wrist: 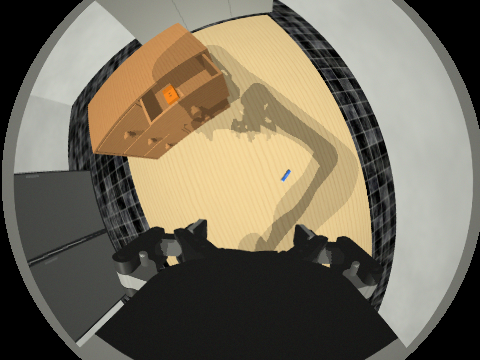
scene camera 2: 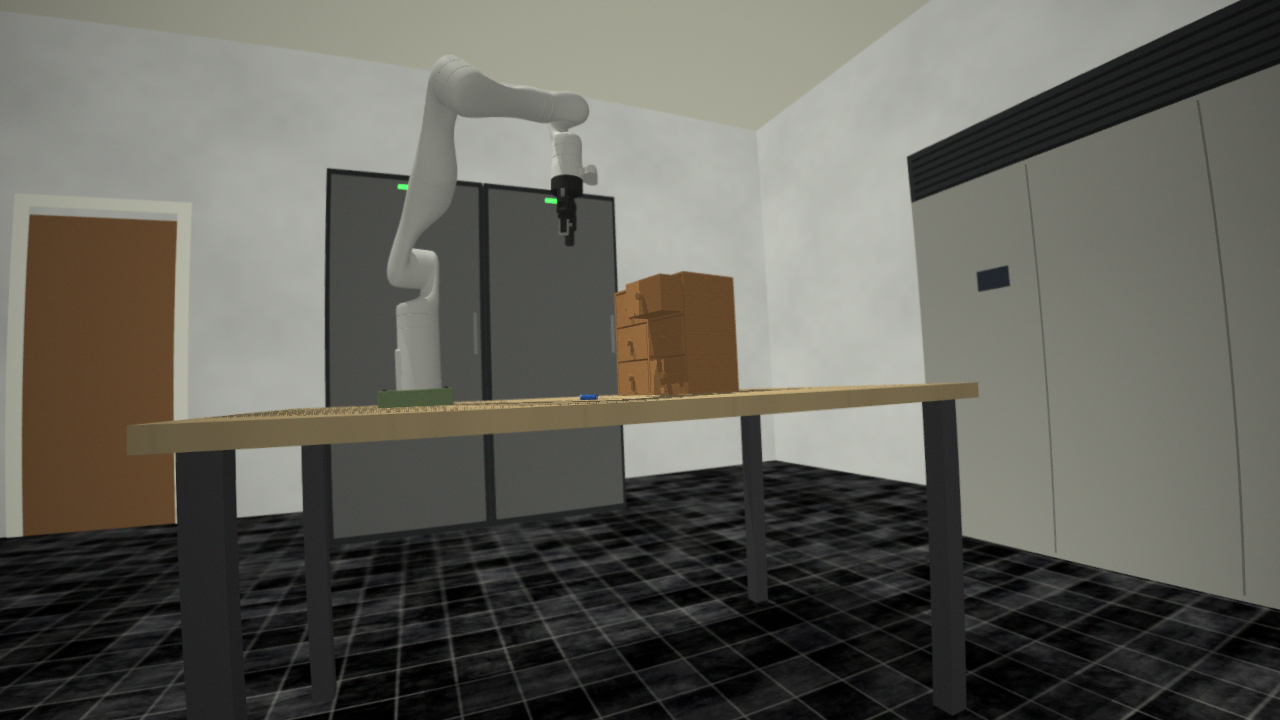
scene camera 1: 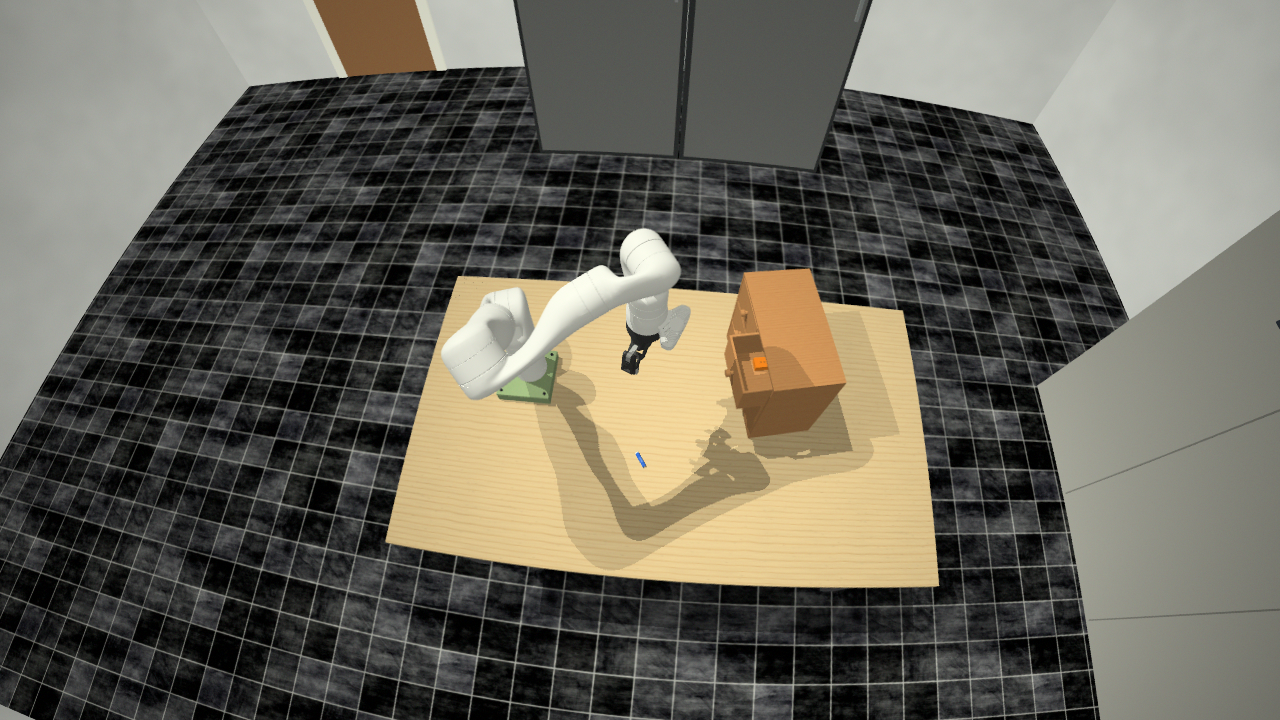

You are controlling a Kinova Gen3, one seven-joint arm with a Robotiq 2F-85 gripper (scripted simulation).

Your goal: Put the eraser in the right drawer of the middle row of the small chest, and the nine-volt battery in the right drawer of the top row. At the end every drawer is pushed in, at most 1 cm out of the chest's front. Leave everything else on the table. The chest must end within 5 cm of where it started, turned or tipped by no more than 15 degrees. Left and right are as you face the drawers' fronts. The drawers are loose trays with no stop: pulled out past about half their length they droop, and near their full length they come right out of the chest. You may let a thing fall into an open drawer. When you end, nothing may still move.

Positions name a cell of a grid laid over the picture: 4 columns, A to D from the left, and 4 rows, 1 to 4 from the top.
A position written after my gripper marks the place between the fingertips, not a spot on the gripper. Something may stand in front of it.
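Visible here: my gripper (scene camera 2: B2), (wrist: C3), (scene camera 1: C2); a wooden chest (scene camera 1: C3), (wrist: B1), (scene camera 2: C2); a drawer (scene camera 1: C2); and a drawer (scene camera 2: B2).
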